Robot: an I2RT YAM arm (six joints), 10 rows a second.
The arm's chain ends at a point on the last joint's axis. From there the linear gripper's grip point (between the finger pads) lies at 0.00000 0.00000 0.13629 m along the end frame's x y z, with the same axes.
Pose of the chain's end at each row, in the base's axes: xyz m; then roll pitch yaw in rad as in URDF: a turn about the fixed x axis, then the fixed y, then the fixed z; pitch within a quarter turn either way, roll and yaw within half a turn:
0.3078 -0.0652 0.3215 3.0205 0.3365 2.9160
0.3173 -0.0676 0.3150 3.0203 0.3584 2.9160
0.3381 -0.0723 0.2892 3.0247 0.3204 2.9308
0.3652 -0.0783 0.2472 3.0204 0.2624 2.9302
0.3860 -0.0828 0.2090 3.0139 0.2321 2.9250
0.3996 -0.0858 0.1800 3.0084 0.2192 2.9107
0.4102 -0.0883 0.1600 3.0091 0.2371 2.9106
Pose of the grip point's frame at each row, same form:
0.3550 -0.0591 0.1938 3.0205 0.3365 2.9160
0.3672 -0.0621 0.1883 3.0203 0.3584 2.9160
0.3831 -0.0657 0.1607 3.0247 0.3204 2.9308
0.4030 -0.0696 0.1165 3.0204 0.2624 2.9302
0.4201 -0.0725 0.0774 3.0139 0.2321 2.9250
0.4323 -0.0749 0.0481 3.0084 0.2192 2.9107
0.4452 -0.0780 0.0287 3.0091 0.2371 2.9106

